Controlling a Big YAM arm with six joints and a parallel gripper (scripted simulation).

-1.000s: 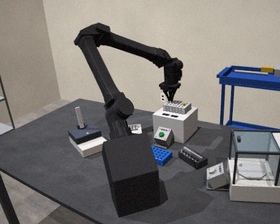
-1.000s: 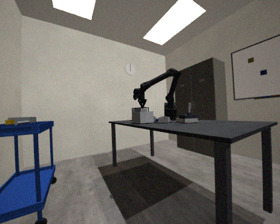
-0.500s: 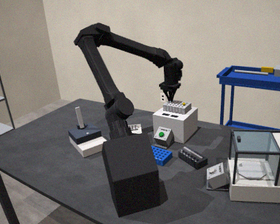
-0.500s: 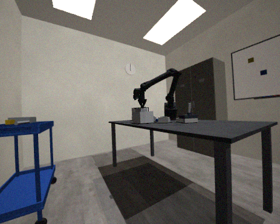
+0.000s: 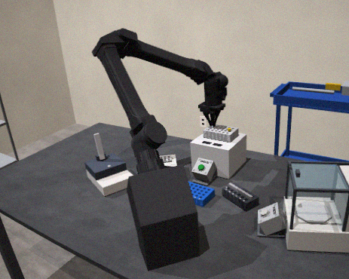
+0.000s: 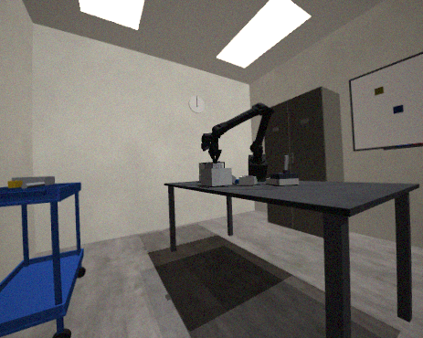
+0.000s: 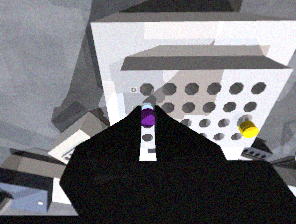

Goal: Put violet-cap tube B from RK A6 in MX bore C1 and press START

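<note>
The tube B lies 20 mm below my hand. From my hand the other things lie so: blue rack RK 280 mm behind, 170 mm below, 90 mm to the right; dry block DB 220 mm behind, 150 mm below, 110 mm to the left; dark magnet block MG 250 mm to the right, 220 mm behind, 160 mm below.
</note>
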